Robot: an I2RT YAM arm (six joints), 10 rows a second.
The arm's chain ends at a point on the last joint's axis. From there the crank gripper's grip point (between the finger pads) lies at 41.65 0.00 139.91 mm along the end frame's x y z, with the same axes.
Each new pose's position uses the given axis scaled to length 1; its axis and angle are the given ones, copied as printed.
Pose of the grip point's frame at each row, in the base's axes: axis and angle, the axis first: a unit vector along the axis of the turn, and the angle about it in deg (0 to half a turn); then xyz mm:
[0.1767, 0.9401, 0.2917, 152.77, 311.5, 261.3, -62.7]
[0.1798, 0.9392, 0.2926, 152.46, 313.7, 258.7, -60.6]
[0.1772, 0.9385, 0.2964, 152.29, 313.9, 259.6, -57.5]
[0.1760, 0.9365, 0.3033, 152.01, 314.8, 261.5, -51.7]
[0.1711, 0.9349, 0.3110, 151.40, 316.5, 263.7, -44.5]
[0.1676, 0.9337, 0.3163, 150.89, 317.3, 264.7, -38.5]
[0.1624, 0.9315, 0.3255, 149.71, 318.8, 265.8, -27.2]
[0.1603, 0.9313, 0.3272, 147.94, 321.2, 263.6, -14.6]
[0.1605, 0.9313, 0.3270, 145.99, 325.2, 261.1, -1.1]
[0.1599, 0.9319, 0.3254, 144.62, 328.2, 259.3, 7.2]
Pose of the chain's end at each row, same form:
[0.1767, 0.9401, 0.2917, 152.77, 272.3, 181.5, 53.1]
[0.1798, 0.9392, 0.2926, 152.46, 273.4, 178.9, 54.8]
[0.1772, 0.9385, 0.2964, 152.29, 273.4, 179.0, 57.2]
[0.1760, 0.9365, 0.3033, 152.01, 273.6, 179.4, 61.7]
[0.1711, 0.9349, 0.3110, 151.40, 274.2, 180.1, 67.4]
[0.1676, 0.9337, 0.3163, 150.89, 274.0, 180.1, 72.3]
[0.1624, 0.9315, 0.3255, 149.71, 273.2, 179.6, 81.5]
[0.1603, 0.9313, 0.3272, 147.94, 271.8, 178.0, 92.9]
[0.1605, 0.9313, 0.3270, 145.99, 271.5, 176.7, 105.2]
[0.1599, 0.9319, 0.3254, 144.62, 271.5, 176.1, 112.9]

